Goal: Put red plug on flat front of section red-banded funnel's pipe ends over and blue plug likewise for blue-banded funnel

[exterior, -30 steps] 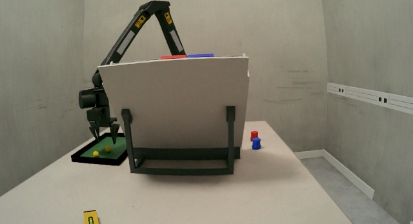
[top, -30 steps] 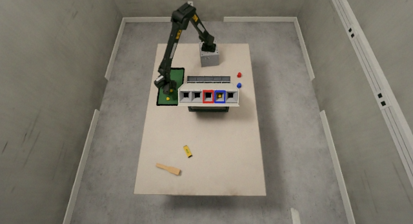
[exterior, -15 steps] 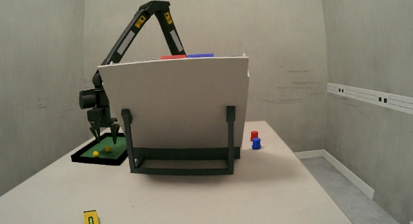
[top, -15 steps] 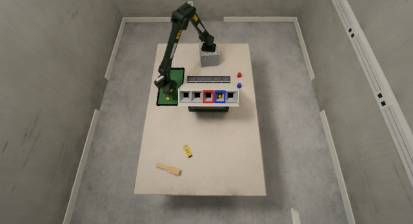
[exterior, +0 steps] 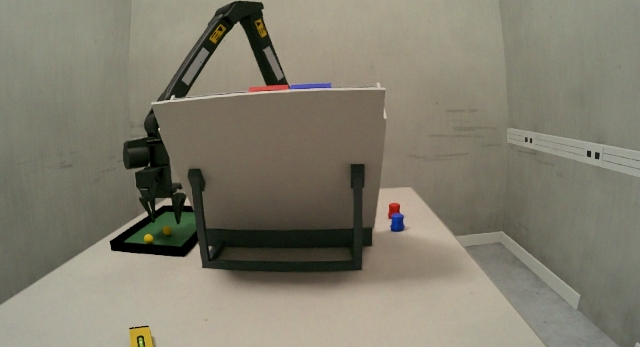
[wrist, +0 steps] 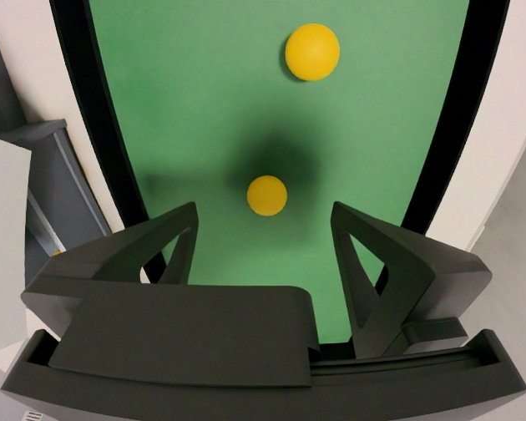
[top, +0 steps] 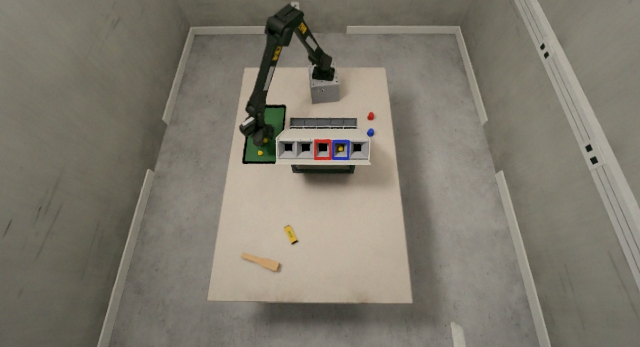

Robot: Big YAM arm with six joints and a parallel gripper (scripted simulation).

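My hand is 50 mm past the green marble tray, 20 mm to the left of it and 40 mm above it. Round my hand: blue band (140 mm ahead, 420 mm to the left, 270 mm above); then cover (10 mm ahead, 330 mm to the left, 160 mm above); then red band (160 mm ahead, 350 mm to the left, 270 mm above).
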